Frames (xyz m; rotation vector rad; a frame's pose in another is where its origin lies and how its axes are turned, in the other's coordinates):
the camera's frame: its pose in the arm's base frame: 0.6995 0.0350 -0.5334 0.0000 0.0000 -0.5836
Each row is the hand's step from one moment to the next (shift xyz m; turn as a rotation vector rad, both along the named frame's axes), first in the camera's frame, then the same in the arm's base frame.
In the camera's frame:
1: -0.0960 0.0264 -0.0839 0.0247 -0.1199 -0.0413
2: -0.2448 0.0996 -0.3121 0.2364 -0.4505 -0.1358
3: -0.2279 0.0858 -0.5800 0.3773 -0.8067 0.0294
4: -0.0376 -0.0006 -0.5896 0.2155 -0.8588 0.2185
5: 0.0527 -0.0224 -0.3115 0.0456 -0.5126 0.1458
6: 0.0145 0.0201 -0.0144 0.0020 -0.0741 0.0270
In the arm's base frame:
1: -0.0656 0.0749 -0.0839 -0.0455 -0.1137 -0.0413
2: -0.1494 0.2180 -0.3121 -0.0510 -0.5062 -0.1358
3: -0.1429 0.1972 -0.5800 -0.1297 -0.8811 0.0294
4: -0.0317 0.0202 -0.5896 -0.2934 -0.8354 0.2185
5: 0.0316 -0.0477 -0.3115 -0.2444 -0.4529 0.1458
6: 0.0232 0.0088 -0.0144 -0.0392 -0.0629 0.0270

